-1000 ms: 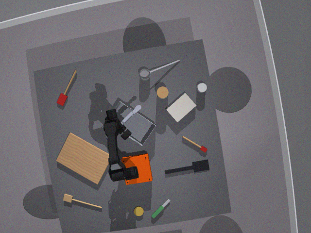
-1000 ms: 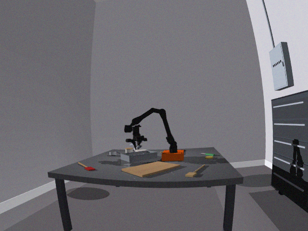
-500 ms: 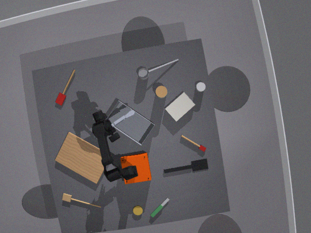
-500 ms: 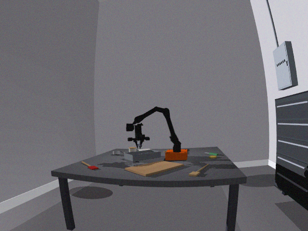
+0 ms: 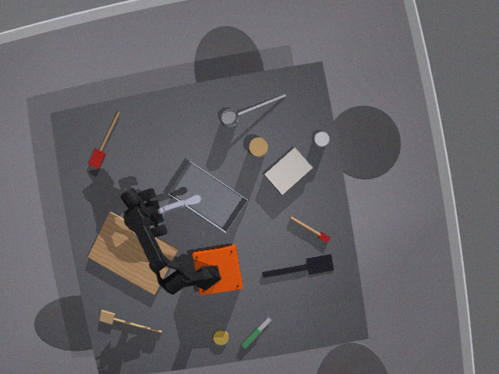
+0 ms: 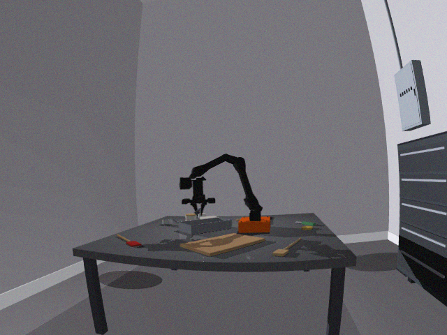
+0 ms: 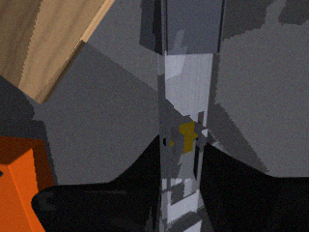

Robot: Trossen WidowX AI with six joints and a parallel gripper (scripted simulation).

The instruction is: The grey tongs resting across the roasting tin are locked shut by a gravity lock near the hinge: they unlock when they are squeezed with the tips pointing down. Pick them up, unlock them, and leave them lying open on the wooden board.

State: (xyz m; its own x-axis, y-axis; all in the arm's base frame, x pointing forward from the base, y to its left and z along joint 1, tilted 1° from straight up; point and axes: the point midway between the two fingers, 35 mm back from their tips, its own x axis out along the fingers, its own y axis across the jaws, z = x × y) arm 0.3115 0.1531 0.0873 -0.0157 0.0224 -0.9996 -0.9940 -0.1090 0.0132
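My gripper tip is now 4 cm below the yellow lock piece and 2 cm to the right of it. Also, from my gripper tip: roasting tin (20 cm to the right, 9 cm below, 2 cm ahead); then red spatula (35 cm ahead, 23 cm to the left, 11 cm below); then wooden board (20 cm to the left, 17 cm behind, 11 cm below).
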